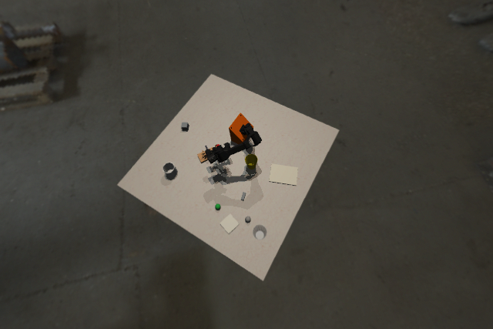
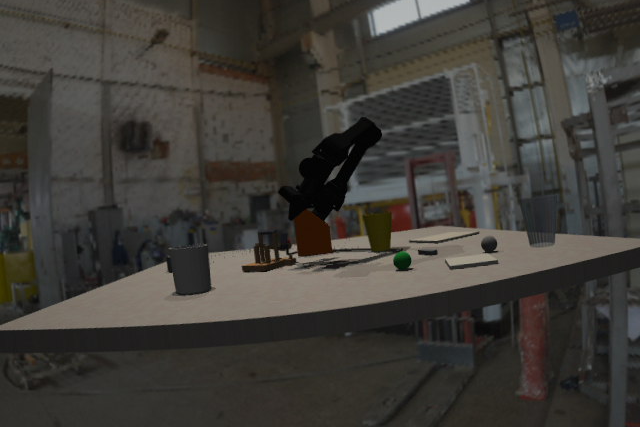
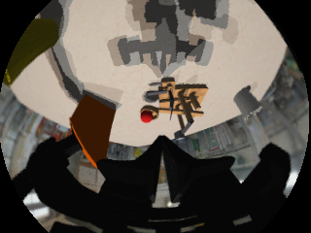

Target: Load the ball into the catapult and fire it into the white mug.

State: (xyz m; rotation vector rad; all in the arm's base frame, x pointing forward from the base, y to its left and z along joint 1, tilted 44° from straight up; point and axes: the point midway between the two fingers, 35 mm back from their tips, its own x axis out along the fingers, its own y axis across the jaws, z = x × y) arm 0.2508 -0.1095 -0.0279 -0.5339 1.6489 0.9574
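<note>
Now: the red ball 70 mm below my gripper tip, 50 mm behind it and 20 mm to the right of it. From my gripper tip the other things lie so: small grey cube (390 mm to the right, 110 mm below, 110 mm behind); yellow cup (280 mm to the left, 100 mm below, 40 mm behind); wooden catapult (80 mm below, 40 mm to the right, 10 mm ahead).
</note>
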